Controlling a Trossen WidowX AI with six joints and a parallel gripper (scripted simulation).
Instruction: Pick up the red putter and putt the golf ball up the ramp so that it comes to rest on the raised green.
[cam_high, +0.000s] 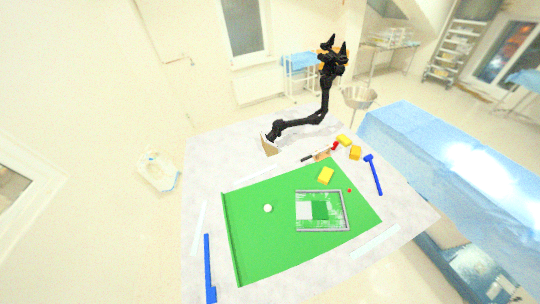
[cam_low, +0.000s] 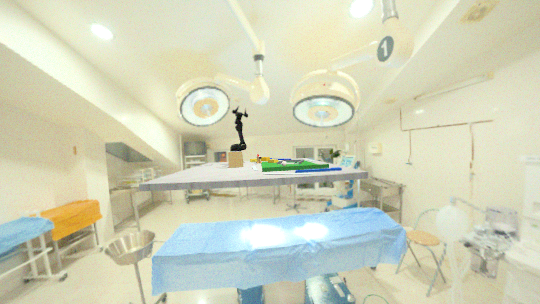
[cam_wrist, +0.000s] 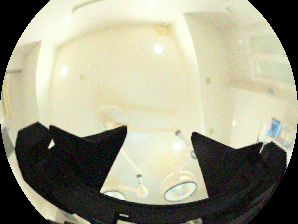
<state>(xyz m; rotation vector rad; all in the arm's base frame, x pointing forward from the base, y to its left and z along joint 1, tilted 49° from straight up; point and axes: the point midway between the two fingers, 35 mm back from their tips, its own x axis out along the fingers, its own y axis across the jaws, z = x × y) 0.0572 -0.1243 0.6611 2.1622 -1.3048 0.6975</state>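
The red putter lies 60 cm below my gripper tip, 18 cm ahead of it and 14 cm to the right of it. Also, from my gripper tip: wooden stand (62 cm below, 18 cm ahead, 12 cm to the right); green mat (65 cm below, 47 cm ahead, 41 cm to the right); blue hammer-like tool (64 cm below, 41 cm ahead, 12 cm to the left).
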